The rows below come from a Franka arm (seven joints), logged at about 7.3 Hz.
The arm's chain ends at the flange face. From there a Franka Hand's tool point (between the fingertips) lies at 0.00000 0.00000 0.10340 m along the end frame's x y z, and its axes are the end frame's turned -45 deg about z.
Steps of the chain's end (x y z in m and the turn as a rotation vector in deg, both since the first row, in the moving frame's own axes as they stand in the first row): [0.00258 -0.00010 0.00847 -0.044 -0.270 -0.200]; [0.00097 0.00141 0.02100 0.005 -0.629 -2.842]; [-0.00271 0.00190 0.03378 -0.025 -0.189 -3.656]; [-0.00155 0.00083 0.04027 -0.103 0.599 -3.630]
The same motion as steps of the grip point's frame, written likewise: [0.00149 0.00147 0.00847 0.160 -0.222 -0.200]; [-0.00113 0.00089 0.02099 0.448 -0.441 -2.842]; [-0.00354 -0.00077 0.03378 0.116 -0.151 -3.656]; [-0.00102 0.00037 0.04026 -0.496 0.351 -3.630]
